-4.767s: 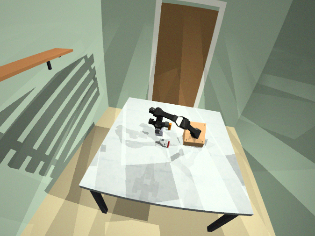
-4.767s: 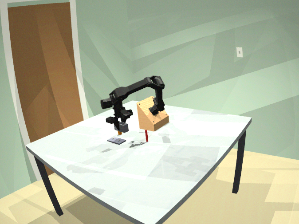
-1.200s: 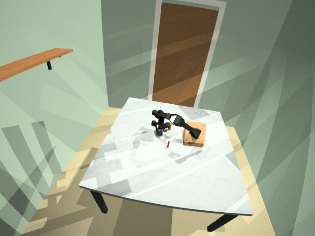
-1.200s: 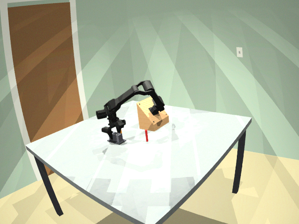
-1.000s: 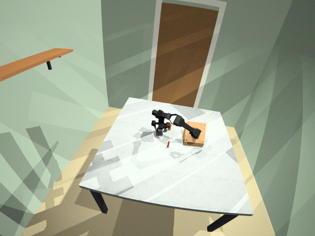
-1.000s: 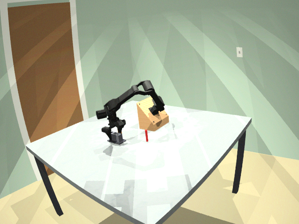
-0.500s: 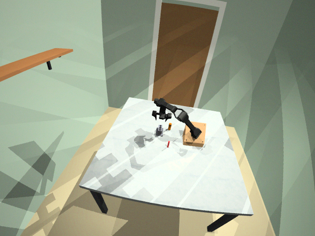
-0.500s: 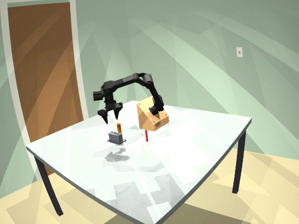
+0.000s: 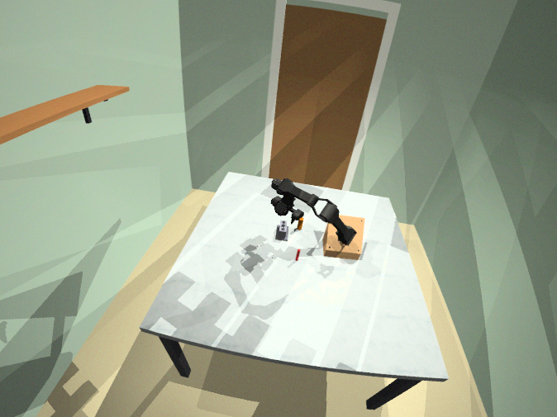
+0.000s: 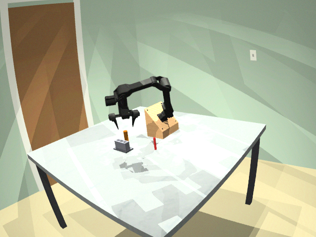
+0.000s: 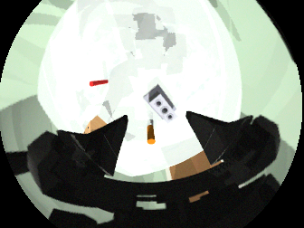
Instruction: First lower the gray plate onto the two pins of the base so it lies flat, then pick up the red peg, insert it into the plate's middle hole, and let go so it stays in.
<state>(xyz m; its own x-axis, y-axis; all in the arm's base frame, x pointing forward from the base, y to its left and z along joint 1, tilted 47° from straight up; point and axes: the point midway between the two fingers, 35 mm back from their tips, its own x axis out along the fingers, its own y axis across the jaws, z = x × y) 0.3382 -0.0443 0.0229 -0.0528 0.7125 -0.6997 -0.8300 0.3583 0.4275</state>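
Right now my gripper tip is 14 cm to the right of the red peg, 11 cm above it and 10 cm past it. Also, from my gripper tip: orange peg (12 cm to the right, 11 cm below, 9 cm behind); base (14 cm below, 5 cm to the right, 1 cm ahead); gray plate (11 cm below, 5 cm to the right, 1 cm ahead).
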